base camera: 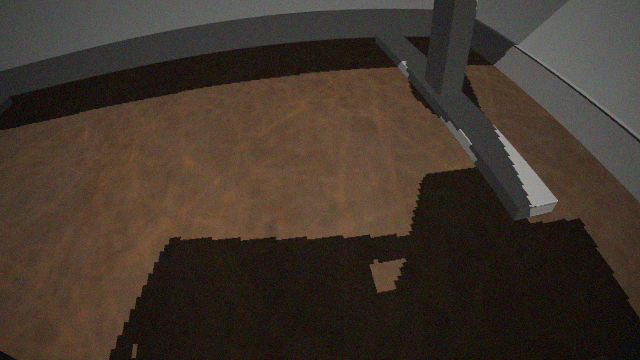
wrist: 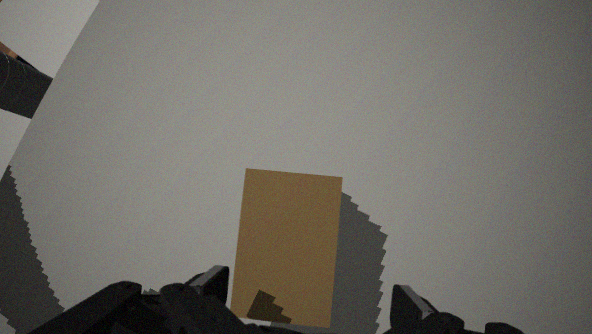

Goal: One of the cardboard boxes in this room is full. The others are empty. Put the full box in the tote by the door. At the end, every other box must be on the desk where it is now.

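Frame: origin at the arm's base, x ahead, y left, z up, level; metres.
Seen in the pictures: gripper, between the fingertips: [wrist: 308,294].
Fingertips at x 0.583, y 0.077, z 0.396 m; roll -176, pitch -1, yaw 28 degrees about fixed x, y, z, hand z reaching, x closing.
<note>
Offsets run from my fingertips to a thing's top centre. "spot": to the spot under its first point. Level surfaces: height alone.
A cardboard box {0.023 m back, 0.011 m left, 0.022 m down} [wrist: 290,240] lies on the pale desk top {0.072 m down} [wrist: 400,100] in the wrist view, at the lower middle, with its shadow to its right. My gripper [wrist: 308,294] is open and empty at the bottom of the wrist view. The box's near end shows between the two fingertips, closer to the left one. A small dark shadow falls on that end of the box. Whether the fingers are level with the box or above it is hard to tell. The tote and other boxes do not show in these views.
In the base view a desk leg {spot: 0.111 m ahead, 0.338 m right, 0.665 m down} [base camera: 452,50] stands on a long foot {spot: 0.008 m back, 0.371 m right, 0.767 m down} [base camera: 480,130] at the right, near the room's corner. A grey wall skirting [base camera: 225,40] runs behind the brown floor {0.792 m down} [base camera: 275,165]. A dark bar [wrist: 22,85] shows beyond the desk's left edge in the wrist view.
</note>
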